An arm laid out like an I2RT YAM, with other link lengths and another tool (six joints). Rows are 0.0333 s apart.
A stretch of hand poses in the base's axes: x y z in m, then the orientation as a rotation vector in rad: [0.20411 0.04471 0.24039 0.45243 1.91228 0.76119]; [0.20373 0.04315 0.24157 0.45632 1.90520 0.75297]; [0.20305 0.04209 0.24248 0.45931 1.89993 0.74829]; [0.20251 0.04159 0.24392 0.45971 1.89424 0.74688]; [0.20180 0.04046 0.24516 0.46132 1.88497 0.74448]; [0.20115 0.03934 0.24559 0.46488 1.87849 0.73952]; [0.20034 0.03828 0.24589 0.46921 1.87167 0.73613]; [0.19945 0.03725 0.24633 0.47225 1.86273 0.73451]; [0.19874 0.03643 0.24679 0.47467 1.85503 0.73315]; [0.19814 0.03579 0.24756 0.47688 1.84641 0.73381]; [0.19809 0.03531 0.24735 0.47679 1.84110 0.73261]
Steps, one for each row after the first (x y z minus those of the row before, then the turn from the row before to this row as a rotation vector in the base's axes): [-0.00038 -0.00156 0.00118 -0.00302 -0.00520 -0.00881]; [-0.00068 -0.00106 0.00091 -0.00120 -0.00377 -0.00592]; [-0.00054 -0.00050 0.00144 -0.00001 -0.00500 -0.00291]; [-0.00071 -0.00113 0.00124 0.00034 -0.00779 -0.00537]; [-0.00065 -0.00112 0.00043 -0.00094 -0.00463 -0.00685]; [-0.00081 -0.00106 0.00030 0.00055 -0.00459 -0.00666]; [-0.00089 -0.00103 0.00044 0.00149 -0.00692 -0.00574]; [-0.00071 -0.00082 0.00046 0.00122 -0.00603 -0.00482]; [-0.00060 -0.00064 0.00077 0.00266 -0.00689 -0.00399]; [-0.00005 -0.00048 -0.00021 -0.00014 -0.00481 -0.00241]
